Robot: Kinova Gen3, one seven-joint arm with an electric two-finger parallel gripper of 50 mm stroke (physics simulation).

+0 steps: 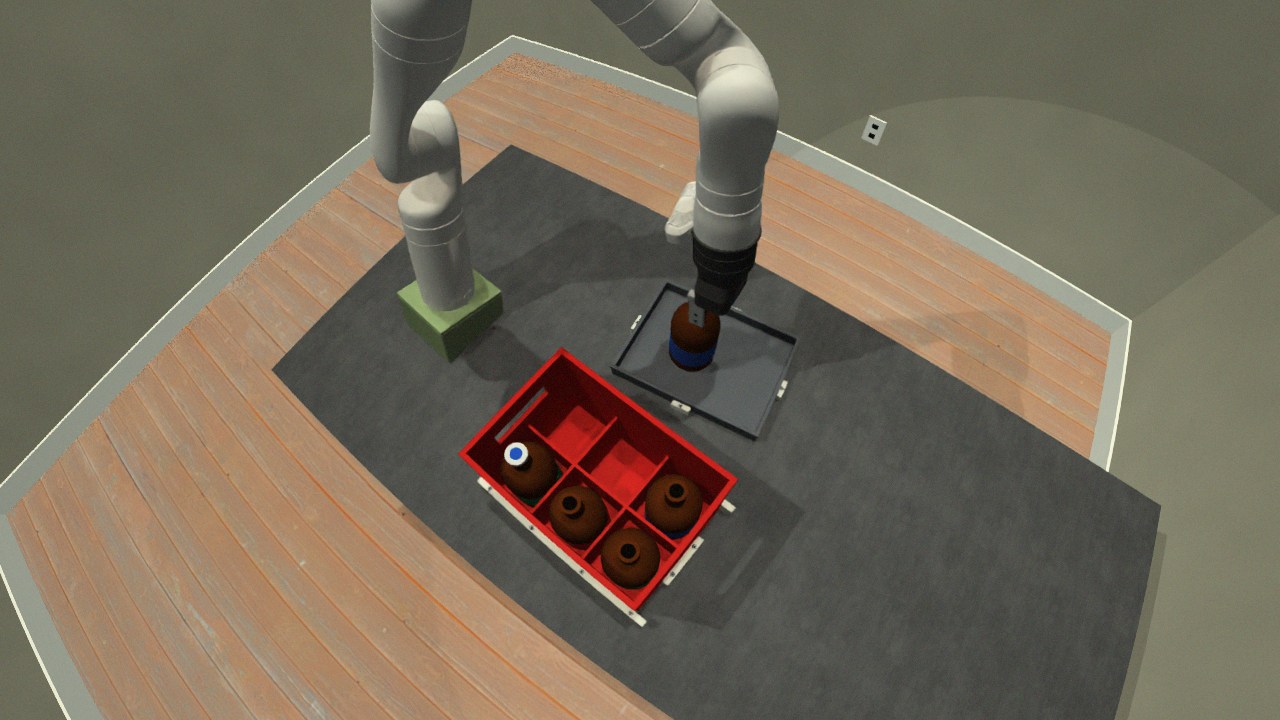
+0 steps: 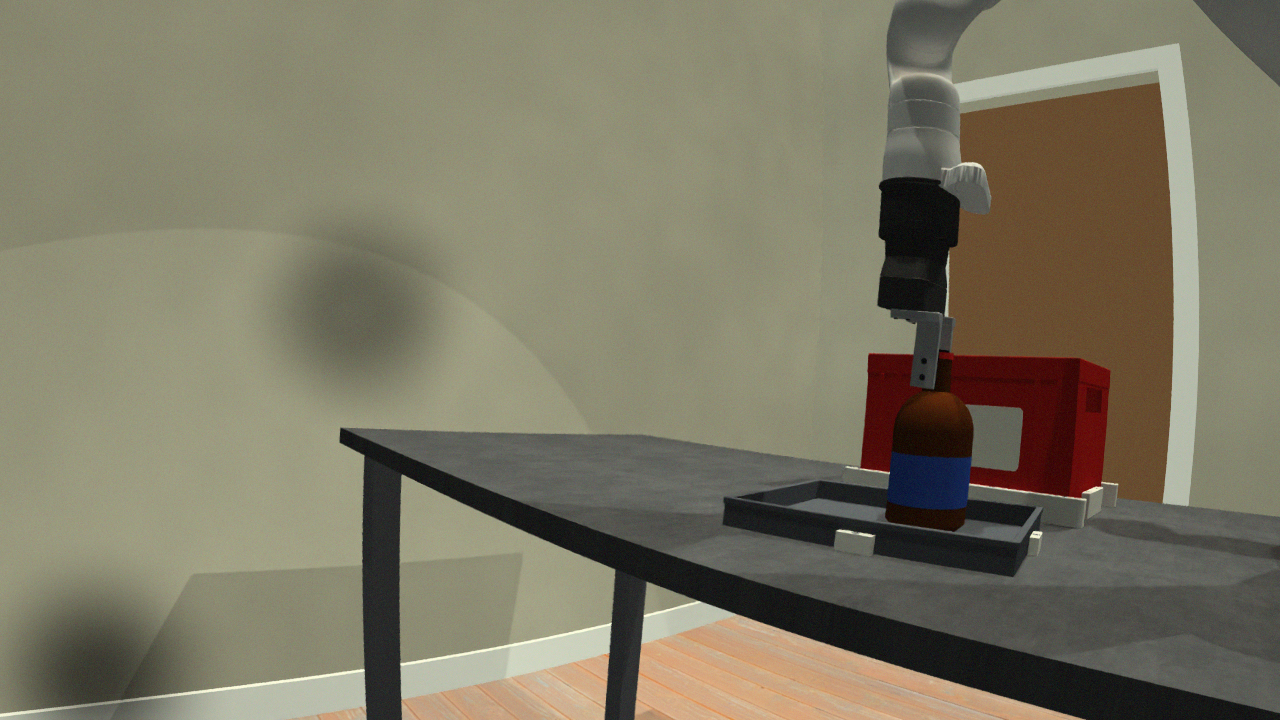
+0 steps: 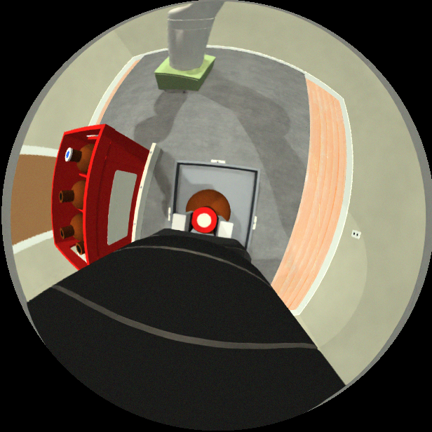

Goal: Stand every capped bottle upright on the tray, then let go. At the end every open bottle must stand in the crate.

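Seen in the pictures: gripper, fingertip midpoint: [image 1: 702, 314] [image 2: 928, 387]; arm's base at its link origin: [image 1: 448, 291].
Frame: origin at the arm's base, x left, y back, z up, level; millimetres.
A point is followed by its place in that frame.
My gripper [image 1: 698, 315] {x 183, y -383, z 66 mm} [image 2: 935, 371] {x 183, y -383, z 66 mm} [image 3: 204, 220] is shut on the neck of a brown bottle [image 1: 692, 344] {x 150, y -391, z 33 mm} [image 2: 930, 479] {x 216, y -358, z -11 mm} [image 3: 195, 200] with a red cap and blue label. It holds the bottle upright inside the grey tray [image 1: 742, 385] {x 186, y -472, z -61 mm} [image 2: 778, 522] {x 299, y -452, z -54 mm} [image 3: 240, 190], with its base at or just above the tray floor; contact is too hard to tell. The red crate [image 1: 617, 408] {x -1, y -379, z 66 mm} [image 2: 1087, 429] {x -57, y -282, z 34 mm} [image 3: 100, 200] holds a bottle [image 1: 531, 474] {x -136, y -350, z 59 mm} [image 3: 85, 159] with a white and blue cap, and three open bottles: one [image 1: 577, 514] {x -138, y -433, z 82 mm}, another [image 1: 630, 557] {x -139, y -513, z 97 mm} and a third [image 1: 673, 503] {x -58, y -512, z 82 mm}. Two crate compartments are empty.
The crate stands close beside the tray, with high walls and dividers. White strips [image 1: 559, 559] {x -193, y -430, z -36 mm} edge the crate, and small white blocks [image 1: 680, 407] [image 2: 854, 541] sit against the tray. The arm's green base block [image 1: 456, 326] {x -37, y -64, z -2 mm} [image 3: 182, 80] stands on the dark table [image 1: 939, 537] {x 167, y -863, z -66 mm} [image 2: 581, 474] {x 269, y -781, z -66 mm}.
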